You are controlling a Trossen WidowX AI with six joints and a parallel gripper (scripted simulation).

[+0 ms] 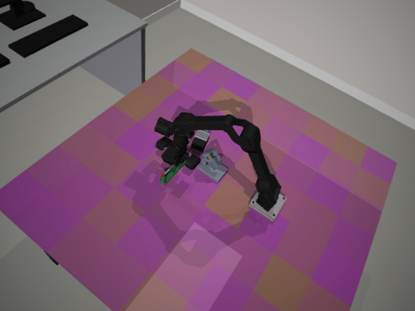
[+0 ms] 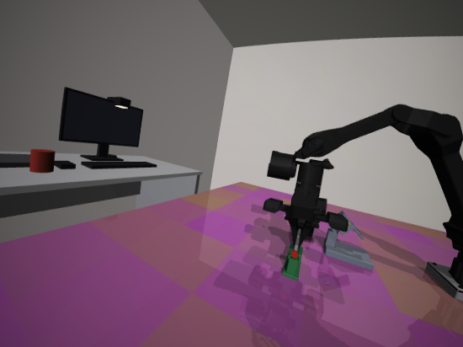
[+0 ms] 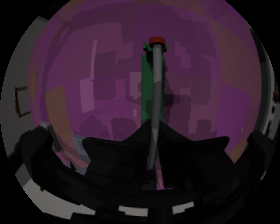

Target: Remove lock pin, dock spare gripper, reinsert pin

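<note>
My gripper tip is now 20 mm to the right of the green cradle. From my gripper tip the other things lie so: spare gripper: 30 mm ahead, 190 mm to the right; then grey mount: 90 mm behind, 120 mm to the right, 30 mm above.
</note>
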